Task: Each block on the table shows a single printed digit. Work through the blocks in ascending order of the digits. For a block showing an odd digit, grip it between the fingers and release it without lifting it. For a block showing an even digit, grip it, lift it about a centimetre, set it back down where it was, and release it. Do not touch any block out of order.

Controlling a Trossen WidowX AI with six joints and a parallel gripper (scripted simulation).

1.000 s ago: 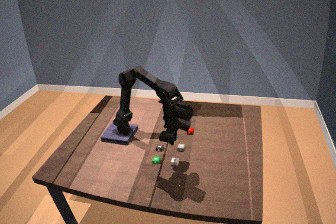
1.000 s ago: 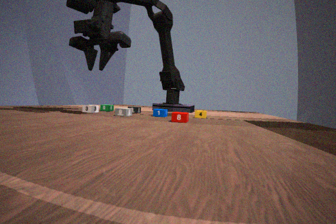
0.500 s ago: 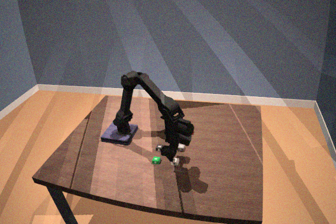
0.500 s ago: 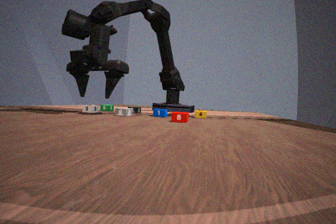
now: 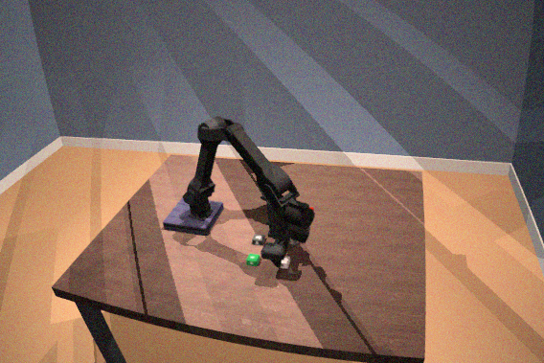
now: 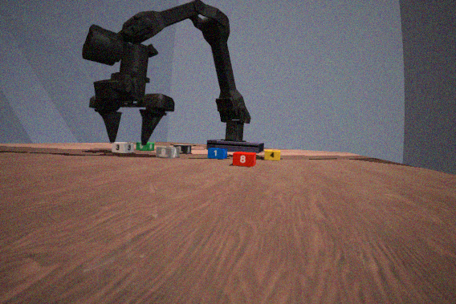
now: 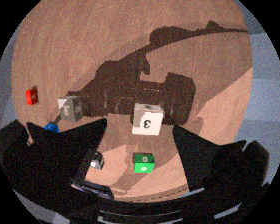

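My gripper tip is now 10 mm short of the white block marked 3, 10 mm to the left of it and 10 mm above it. Also, from my gripper tip: dark block (110 mm behind, 60 mm to the left, 10 mm below); then grey block (10 mm behind, 100 mm to the left, 10 mm below); then green block (80 mm behind, 30 mm to the right, 10 mm below).
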